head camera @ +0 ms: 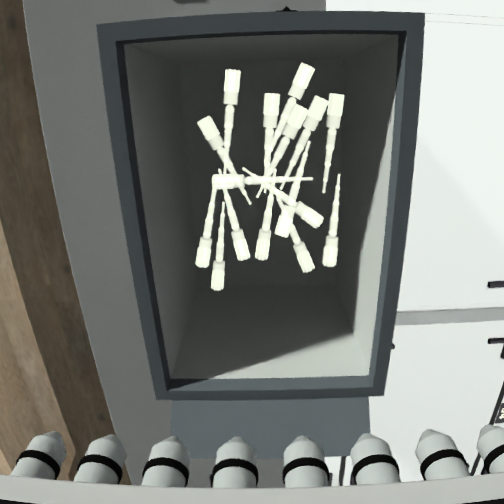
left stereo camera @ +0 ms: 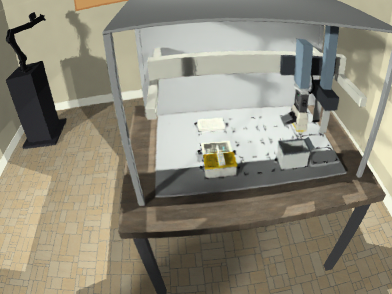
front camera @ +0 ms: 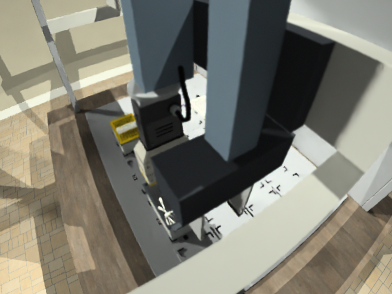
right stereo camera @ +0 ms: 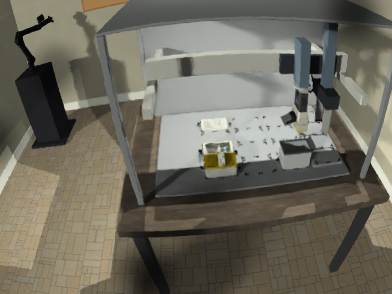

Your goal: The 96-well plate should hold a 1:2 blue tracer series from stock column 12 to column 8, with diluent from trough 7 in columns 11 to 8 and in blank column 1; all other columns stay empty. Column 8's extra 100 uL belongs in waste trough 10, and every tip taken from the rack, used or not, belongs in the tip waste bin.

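The pipetting head (front camera: 160,120) (left stereo camera: 301,111) (right stereo camera: 300,112) stands at the right of the deck, behind the tip waste bin (head camera: 260,24) (left stereo camera: 293,156) (right stereo camera: 295,156). Its nozzles (head camera: 235,462) are bare, without tips. Several loose white tips (front camera: 166,212) (head camera: 271,110) lie crossed in the bin. The yellow tip rack (front camera: 117,123) (left stereo camera: 212,162) (right stereo camera: 211,161) is at the front left, with the trough reservoir behind it. The 96-well plate (left stereo camera: 211,124) (right stereo camera: 214,124) stands farther back; its well contents cannot be made out. The parked plate gripper (front camera: 220,225) hangs beside the head, its paddles apart and empty.
The gantry beam (left stereo camera: 225,64) (right stereo camera: 225,64) spans the deck's back. Frame posts (left stereo camera: 122,120) (right stereo camera: 119,120) stand at the table corners. A black robot arm sits on a pedestal (left stereo camera: 36,105) (right stereo camera: 45,105) at the far left. Deck site marks lie between the plate and the bin.
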